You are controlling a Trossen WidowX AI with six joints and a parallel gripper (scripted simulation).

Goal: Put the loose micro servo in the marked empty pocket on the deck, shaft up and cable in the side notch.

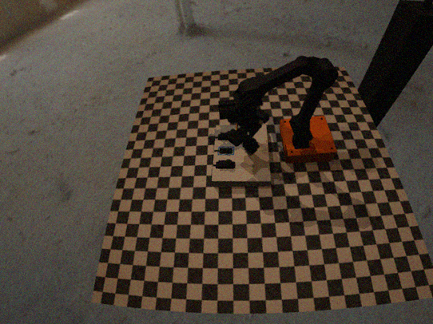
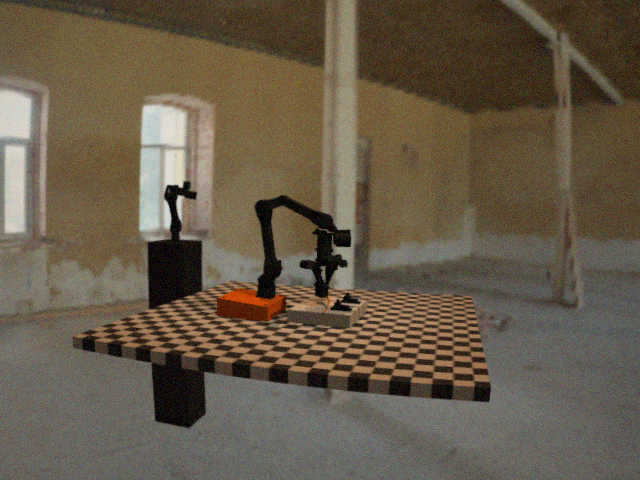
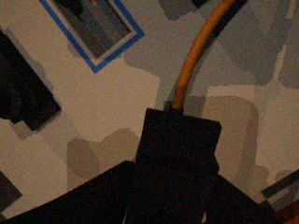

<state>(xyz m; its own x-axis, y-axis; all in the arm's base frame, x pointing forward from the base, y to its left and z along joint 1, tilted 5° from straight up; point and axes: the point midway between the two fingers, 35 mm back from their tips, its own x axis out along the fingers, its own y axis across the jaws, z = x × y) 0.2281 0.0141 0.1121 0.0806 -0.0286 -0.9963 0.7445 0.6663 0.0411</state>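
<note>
My gripper tip is 100 mm above the deck and 10 mm past it.
</note>
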